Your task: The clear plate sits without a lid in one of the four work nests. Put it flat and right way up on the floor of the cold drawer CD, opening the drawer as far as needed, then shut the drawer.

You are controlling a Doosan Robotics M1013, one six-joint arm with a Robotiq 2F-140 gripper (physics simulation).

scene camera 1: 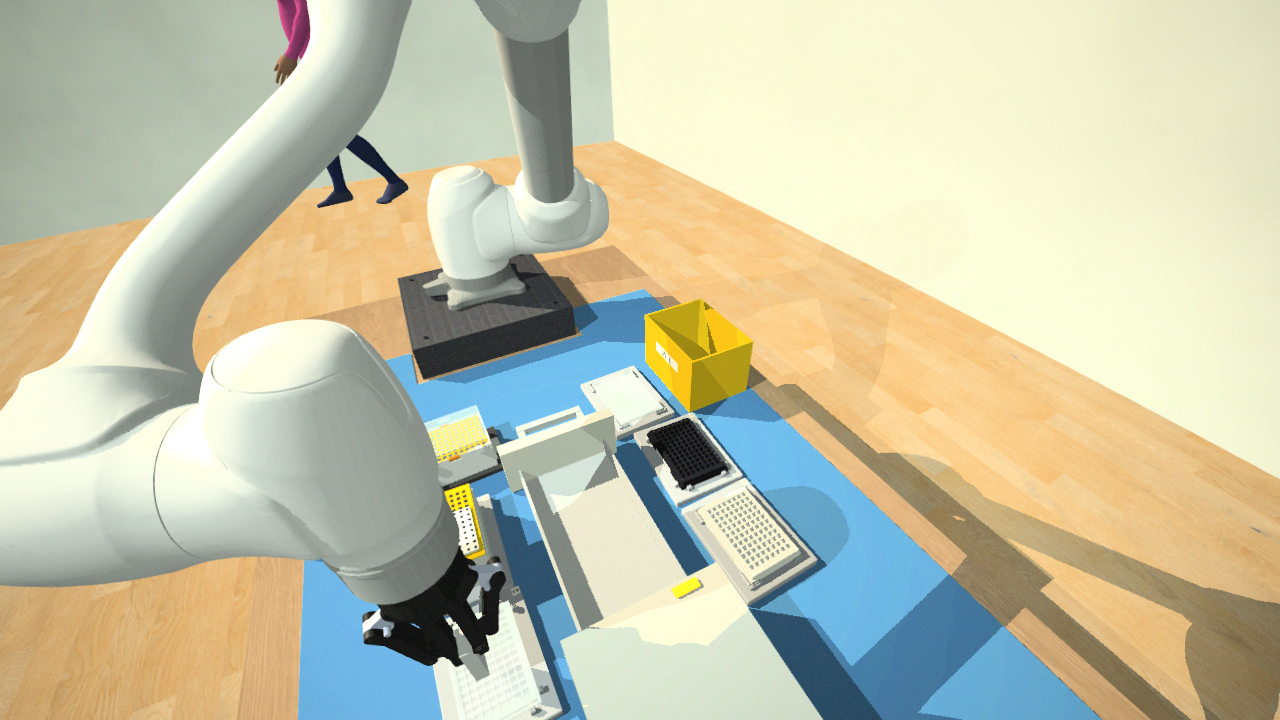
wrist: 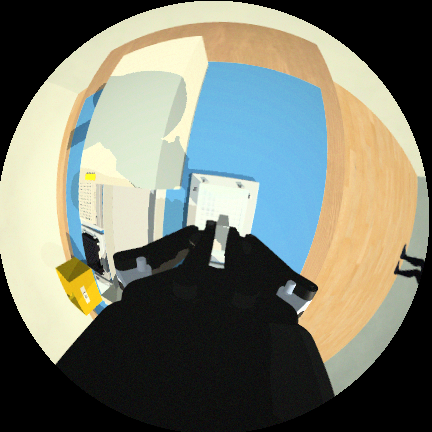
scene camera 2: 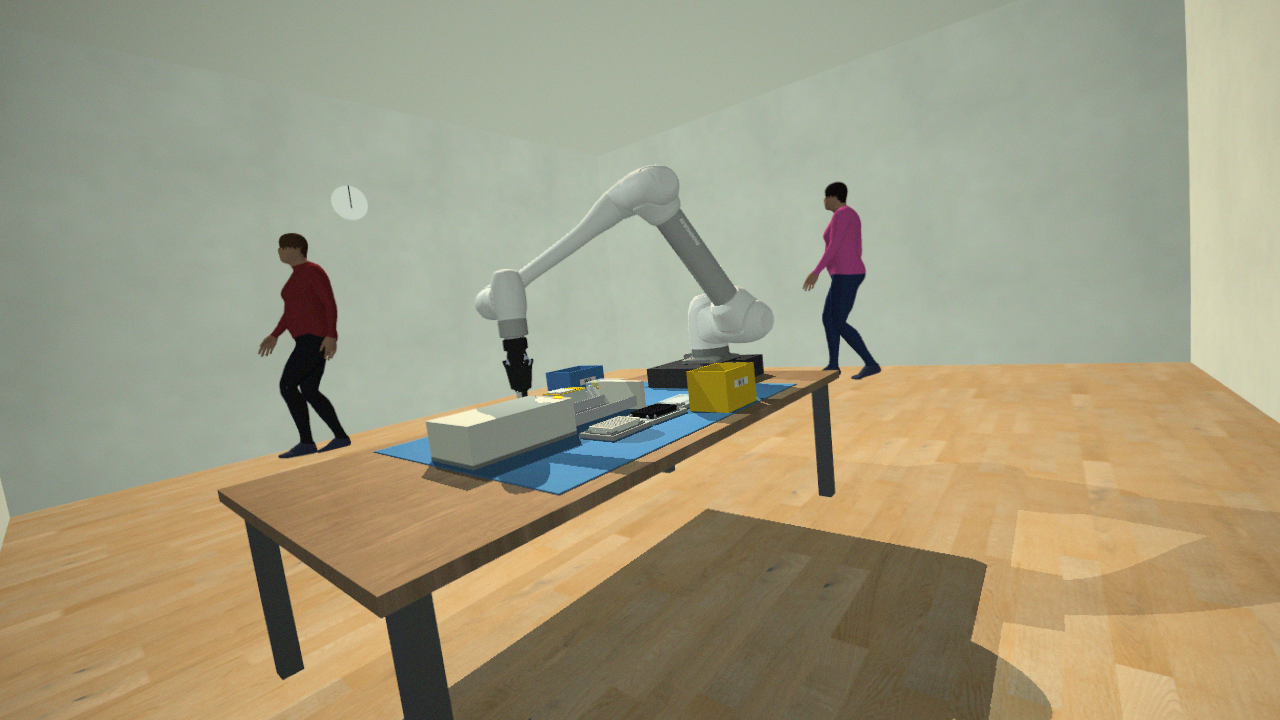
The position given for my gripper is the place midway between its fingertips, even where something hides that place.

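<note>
Scene camera 1 gives me my gripper (scene camera 1: 480,665) together with a yellow-and-white tip rack (scene camera 1: 474,544) and a cold drawer (scene camera 1: 647,634). A black plate (scene camera 1: 688,456) is there as well, and so is a white plate (scene camera 1: 756,544). In the wrist view I find my gripper (wrist: 222,222) and the cold drawer (wrist: 136,142), but that wrist view does not show the yellow-and-white tip rack, hidden by my gripper. Scene camera 2 shows me my gripper (scene camera 2: 524,412) and the drawer (scene camera 2: 476,438).
</note>
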